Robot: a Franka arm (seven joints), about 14 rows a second.
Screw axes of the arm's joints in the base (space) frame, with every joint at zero. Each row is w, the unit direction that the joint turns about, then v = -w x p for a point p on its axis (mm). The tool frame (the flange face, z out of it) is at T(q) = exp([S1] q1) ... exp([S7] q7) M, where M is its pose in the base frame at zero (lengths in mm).
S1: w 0 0 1 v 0 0 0
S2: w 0 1 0 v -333 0 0
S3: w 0 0 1 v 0 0 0
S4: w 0 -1 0 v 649 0 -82.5
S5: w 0 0 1 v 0 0 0
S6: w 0 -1 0 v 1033 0 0
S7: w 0 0 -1 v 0 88 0
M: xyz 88 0 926 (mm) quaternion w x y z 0 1 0 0
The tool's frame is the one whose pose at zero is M.
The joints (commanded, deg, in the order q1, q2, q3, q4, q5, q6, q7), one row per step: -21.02 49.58 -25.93 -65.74 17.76 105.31 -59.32; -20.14 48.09 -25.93 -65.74 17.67 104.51 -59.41; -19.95 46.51 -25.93 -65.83 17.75 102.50 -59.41; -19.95 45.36 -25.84 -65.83 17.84 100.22 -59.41; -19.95 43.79 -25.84 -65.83 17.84 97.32 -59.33; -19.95 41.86 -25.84 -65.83 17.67 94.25 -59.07; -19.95 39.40 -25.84 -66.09 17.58 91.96 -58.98; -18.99 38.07 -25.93 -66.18 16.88 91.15 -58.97; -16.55 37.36 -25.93 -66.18 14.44 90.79 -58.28; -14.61 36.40 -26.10 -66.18 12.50 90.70 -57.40
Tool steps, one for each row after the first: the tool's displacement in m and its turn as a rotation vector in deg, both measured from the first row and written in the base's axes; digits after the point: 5 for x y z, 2 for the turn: 0.00621 0.00997 0.01759 -0.01 -0.77 0.96; 0.00462 0.01471 0.03391 0.96 -0.81 1.02; 0.00169 0.01868 0.04495 2.28 -0.35 0.99; -0.00315 0.02300 0.06063 3.76 0.24 0.86; -0.00917 0.02770 0.08046 5.10 0.75 0.62; -0.01600 0.03178 0.10545 5.95 0.33 0.53; -0.01361 0.04172 0.11989 5.56 0.28 1.54; -0.00114 0.06423 0.12792 3.72 1.68 3.68; 0.00688 0.08103 0.13967 1.82 2.23 4.90
